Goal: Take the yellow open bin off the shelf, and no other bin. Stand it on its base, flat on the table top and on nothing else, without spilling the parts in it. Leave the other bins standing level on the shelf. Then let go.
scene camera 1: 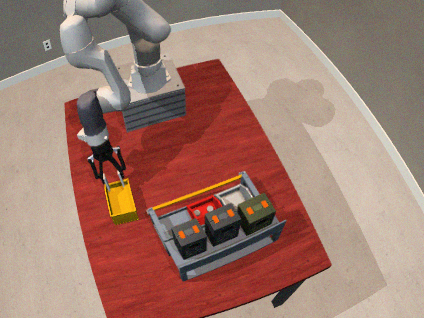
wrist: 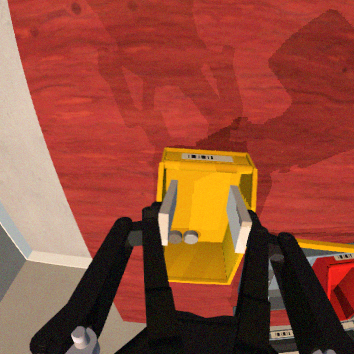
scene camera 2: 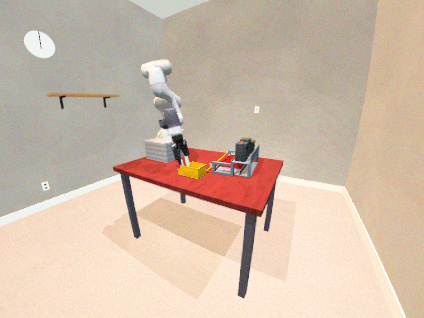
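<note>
The yellow open bin point(scene camera 1: 121, 201) point(scene camera 2: 192, 171) point(wrist: 202, 192) stands upright on the red table top point(scene camera 1: 165, 165), beside the shelf and apart from it. Two small round grey parts point(wrist: 191, 236) lie inside it. My gripper point(scene camera 1: 114, 185) point(scene camera 2: 185, 165) point(wrist: 202, 194) is partly open with nothing between its fingers. Its two pale fingertips are at the bin's open top, inward of the side walls in the wrist view. The grey shelf point(scene camera 1: 230, 254) point(scene camera 2: 232, 169) holds a red bin point(scene camera 1: 200, 204) point(wrist: 345, 285) with round parts in it and a whitish bin point(scene camera 1: 235, 196), which look level.
Two dark boxes point(scene camera 1: 190, 240) point(scene camera 1: 223, 225) and a green box point(scene camera 1: 257, 215) with orange latches stand along the shelf's far side from the robot. A yellow rail point(scene camera 1: 195, 193) runs along its near side. The table's edge point(scene camera 1: 78, 210) lies a little beyond the yellow bin.
</note>
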